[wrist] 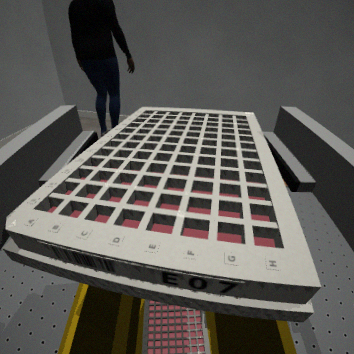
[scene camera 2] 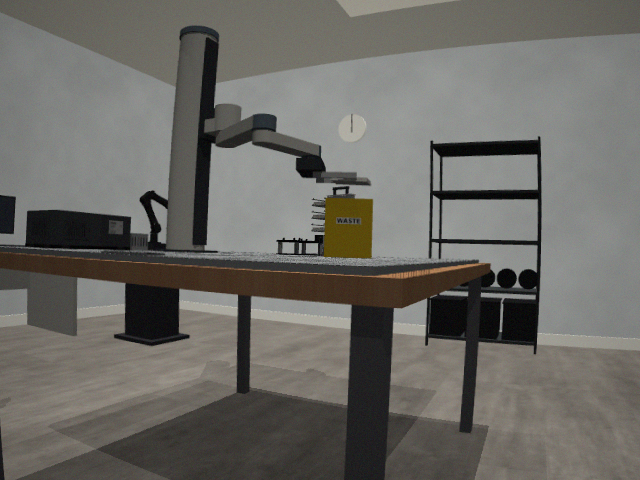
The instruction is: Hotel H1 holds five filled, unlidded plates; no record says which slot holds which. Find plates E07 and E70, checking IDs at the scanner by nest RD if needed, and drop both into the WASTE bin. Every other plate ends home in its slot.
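Places are measured from the arm's base along level axes (x right, y ahead, z up), in centimetres.
Pixels of known places: gripper, fingertip midpoint: [wrist: 177,120] [scene camera 2: 356,178].
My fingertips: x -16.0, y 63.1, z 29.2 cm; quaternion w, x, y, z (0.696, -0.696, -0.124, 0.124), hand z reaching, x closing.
Note:
Behind a point stands the place of what it marks.
Plate E07 [scene camera 2: 357,181] @(x -12.6, y 64.7, z 27.4 cm) [wrist: 165,200] @(x -14.4, y 57.7, z 28.6 cm), pale with red-filled wells, has its label facing the wrist camera. My gripper [scene camera 2: 338,176] [wrist: 177,120] @(x -15.9, y 63.1, z 29.2 cm) is shut on plate E07 by its sides and holds it above the yellow WASTE bin [scene camera 2: 348,235] @(x -9.7, y 63.1, z 8.7 cm) [wrist: 71,322] @(x -18.6, y 54.2, z 21.3 cm). Another plate [wrist: 172,327] @(x -15.5, y 60.2, z 2.8 cm) with red wells shows below, between the bin's yellow walls; its ID cannot be seen. Hotel shelves [scene camera 2: 317,217] @(x -47.5, y 33.0, z 17.8 cm) show in part behind the bin in the scene view; the IDs there cannot be read. The scanner cannot be made out.
A low black stand [scene camera 2: 297,240] @(x -27.6, y 34.1, z 7.1 cm) is left of the bin. A dark box-shaped device [scene camera 2: 77,229] @(x 47.1, y -3.2, z 7.3 cm) and a small black jointed arm [scene camera 2: 149,214] are further left on the table [scene camera 2: 258,279] @(x 75.0, y 82.6, z -1.4 cm). A person [wrist: 97,45] stands beyond the plate in the wrist view.

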